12 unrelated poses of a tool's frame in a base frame.
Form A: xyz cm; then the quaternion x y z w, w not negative.
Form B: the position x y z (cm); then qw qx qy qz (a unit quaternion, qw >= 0). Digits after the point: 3 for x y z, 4 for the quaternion.
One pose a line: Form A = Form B
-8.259, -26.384, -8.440, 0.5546, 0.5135, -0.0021, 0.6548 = -8.259, -26.384, -8.440, 0.6548, 0.5546, 0.5135, -0.0021
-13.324, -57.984, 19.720, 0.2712, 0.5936, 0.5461, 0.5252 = -13.324, -57.984, 19.720, 0.5252, 0.2712, 0.5936, 0.5461
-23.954, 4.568, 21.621, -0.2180, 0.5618, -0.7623, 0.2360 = -23.954, 4.568, 21.621, 0.2360, -0.2180, 0.5618, -0.7623
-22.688, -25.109, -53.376, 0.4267, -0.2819, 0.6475, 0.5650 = -22.688, -25.109, -53.376, 0.5650, 0.4267, -0.2819, 0.6475
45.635, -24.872, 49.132, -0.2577, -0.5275, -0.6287, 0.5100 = 45.635, -24.872, 49.132, 0.5100, -0.2577, -0.5275, -0.6287
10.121, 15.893, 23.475, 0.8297, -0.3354, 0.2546, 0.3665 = 10.121, 15.893, 23.475, 0.3665, 0.8297, -0.3354, 0.2546
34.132, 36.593, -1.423, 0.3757, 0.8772, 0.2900, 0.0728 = 34.132, 36.593, -1.423, 0.0728, 0.3757, 0.8772, 0.2900
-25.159, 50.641, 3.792, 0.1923, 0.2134, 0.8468, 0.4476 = -25.159, 50.641, 3.792, 0.4476, 0.1923, 0.2134, 0.8468
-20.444, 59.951, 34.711, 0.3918, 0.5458, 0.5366, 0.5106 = -20.444, 59.951, 34.711, 0.5106, 0.3918, 0.5458, 0.5366
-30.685, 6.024, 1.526, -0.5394, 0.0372, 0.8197, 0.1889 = -30.685, 6.024, 1.526, 0.1889, -0.5394, 0.0372, 0.8197
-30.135, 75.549, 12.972, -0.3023, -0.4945, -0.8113, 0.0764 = -30.135, 75.549, 12.972, 0.0764, -0.3023, -0.4945, -0.8113
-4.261, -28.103, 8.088, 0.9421, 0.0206, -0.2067, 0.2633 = -4.261, -28.103, 8.088, 0.2633, 0.9421, 0.0206, -0.2067
